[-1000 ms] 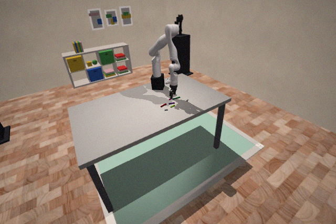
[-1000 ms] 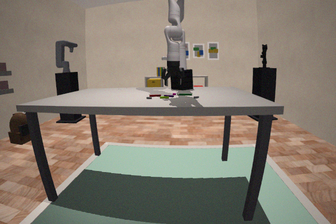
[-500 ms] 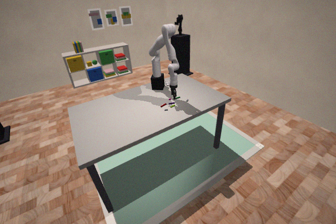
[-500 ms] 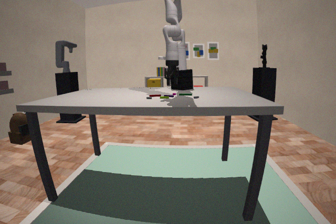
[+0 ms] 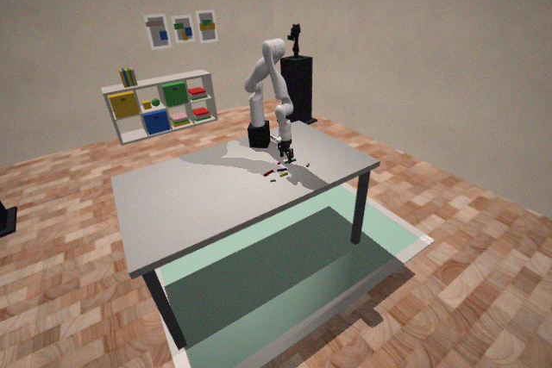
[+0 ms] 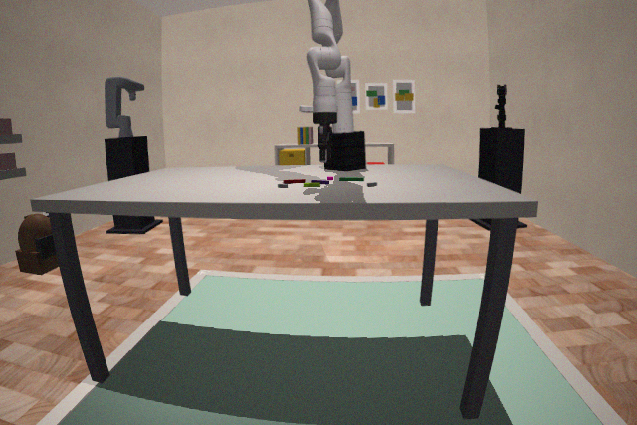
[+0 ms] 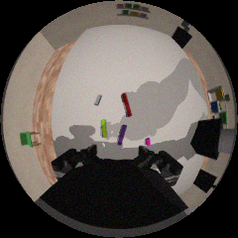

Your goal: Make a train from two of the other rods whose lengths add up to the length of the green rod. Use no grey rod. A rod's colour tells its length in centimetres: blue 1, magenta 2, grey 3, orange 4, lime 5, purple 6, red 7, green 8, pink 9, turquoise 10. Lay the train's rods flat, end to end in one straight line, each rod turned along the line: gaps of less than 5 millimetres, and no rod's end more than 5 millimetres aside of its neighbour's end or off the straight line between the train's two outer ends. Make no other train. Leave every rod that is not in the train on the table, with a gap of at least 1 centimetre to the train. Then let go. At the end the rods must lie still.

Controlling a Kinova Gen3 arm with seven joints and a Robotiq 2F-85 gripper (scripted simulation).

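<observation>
My hand is 90 mm past the magenta rod, 70 mm above it and 20 mm to the right of it. From my hand the other things lie so: green rod: 90 mm to the left, 70 mm below, 60 mm behind; then lime rod: 70 mm below, 40 mm to the right, 30 mm ahead; then purple rod: 70 mm below, 20 mm to the right, 20 mm behind.
</observation>
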